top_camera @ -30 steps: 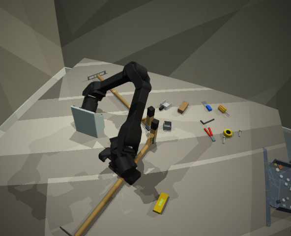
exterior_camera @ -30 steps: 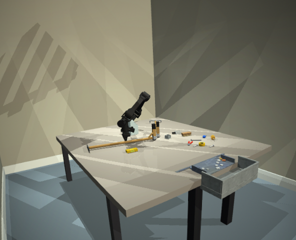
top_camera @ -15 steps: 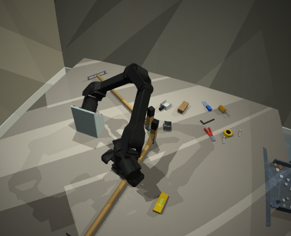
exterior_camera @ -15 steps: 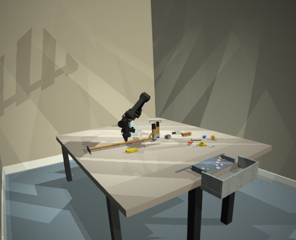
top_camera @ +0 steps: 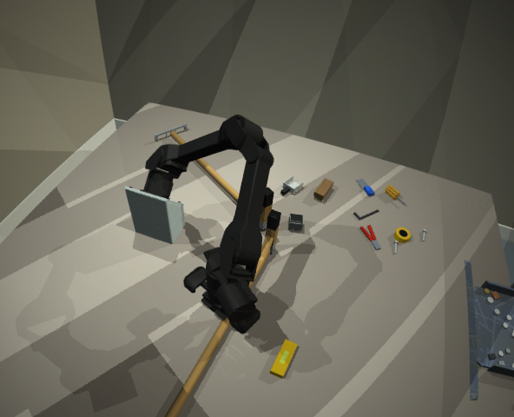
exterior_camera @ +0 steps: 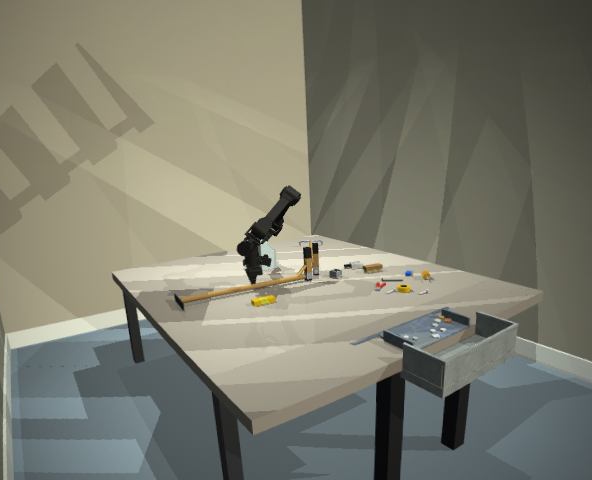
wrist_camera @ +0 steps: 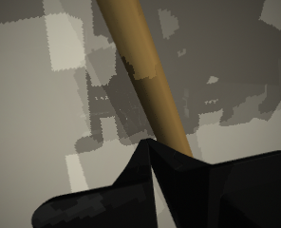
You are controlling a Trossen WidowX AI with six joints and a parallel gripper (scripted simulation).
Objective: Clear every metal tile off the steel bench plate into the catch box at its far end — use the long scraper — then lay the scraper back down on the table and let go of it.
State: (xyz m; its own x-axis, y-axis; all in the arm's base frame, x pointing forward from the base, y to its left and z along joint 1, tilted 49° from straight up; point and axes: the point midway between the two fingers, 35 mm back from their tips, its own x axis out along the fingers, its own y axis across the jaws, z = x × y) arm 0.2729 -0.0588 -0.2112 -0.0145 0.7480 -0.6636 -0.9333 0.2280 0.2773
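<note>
The long scraper lies 20 mm ahead of my gripper tip, 30 mm to the right of it and 50 mm above it. Round my gripper tip: small grey box: 90 mm ahead, 370 mm to the left; then yellow spirit level: 180 mm ahead, 50 mm to the right; then rake: 240 mm behind, 480 mm to the left, 50 mm above.
</note>
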